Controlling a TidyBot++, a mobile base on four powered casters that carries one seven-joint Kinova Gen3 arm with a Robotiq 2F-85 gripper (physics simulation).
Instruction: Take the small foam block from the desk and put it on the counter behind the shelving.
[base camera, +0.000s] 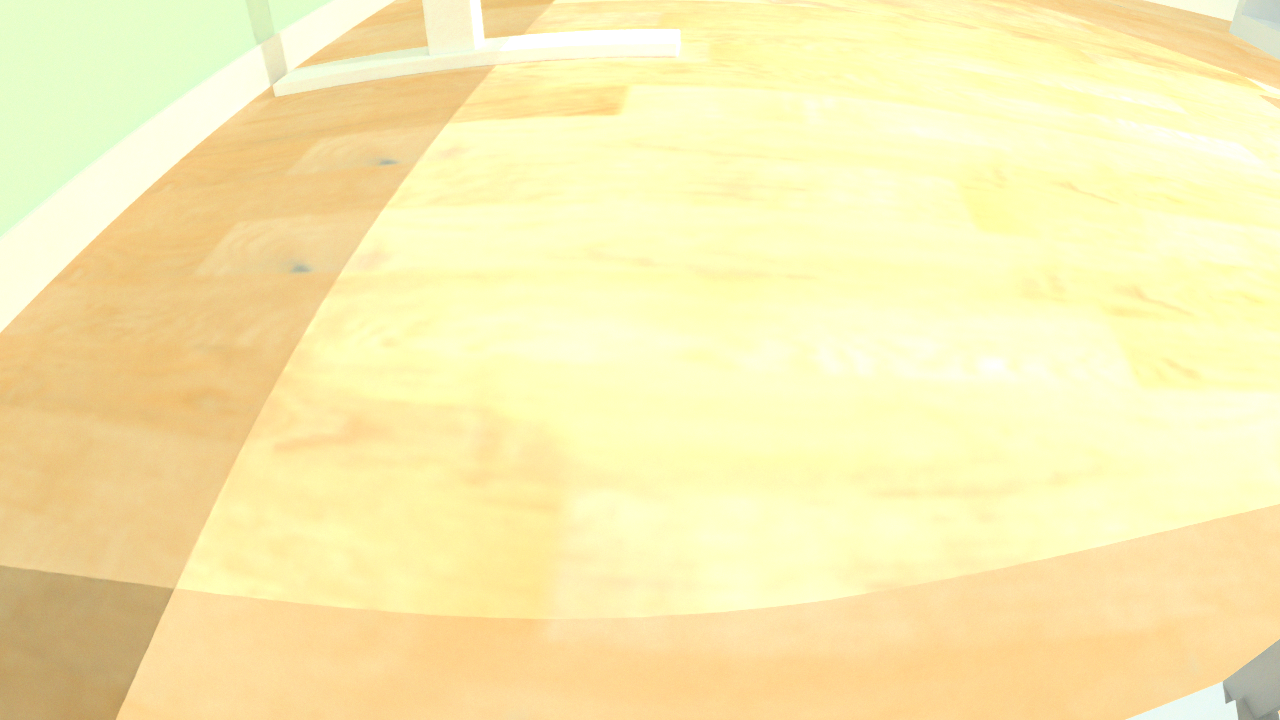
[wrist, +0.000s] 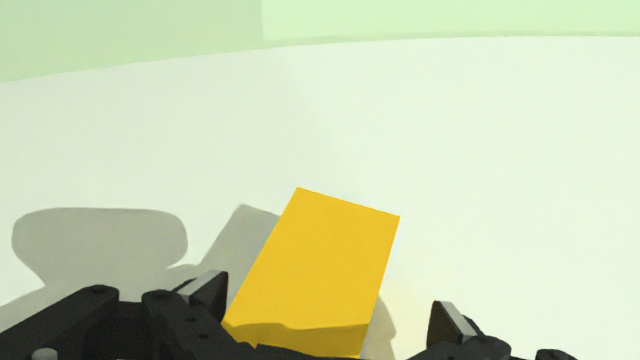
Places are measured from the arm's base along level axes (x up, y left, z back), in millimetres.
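Pixels of known places: gripper, between the fingertips: (wrist: 326, 309).
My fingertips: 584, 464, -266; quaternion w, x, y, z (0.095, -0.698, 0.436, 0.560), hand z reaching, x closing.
Behind a point stands the place of what it marks, as x, y, z.
The small foam block (wrist: 320, 265) {614, 469, -264} is yellow and lies on the white desk top (wrist: 475, 150) {554, 550, -425}, turned at a slant, in the lower middle of the wrist view. My gripper (wrist: 326, 309) {584, 464, -266} is open, with one fingertip to the left of the block and the other to the right, with a wider gap on the right. The near end of the block is hidden behind the gripper's body. The block, the counter and the shelving do not show in the base camera view.
A pale green wall (base camera: 107, 80) {-217, 697, -985} (wrist: 425, 17) {555, 785, -539} stands behind the desk top and at the left of the base camera view. A white leg with a long foot (base camera: 590, 44) stands on the wooden floor (base camera: 671, 358) {-396, -38, -495}. Shadows fall left of the block.
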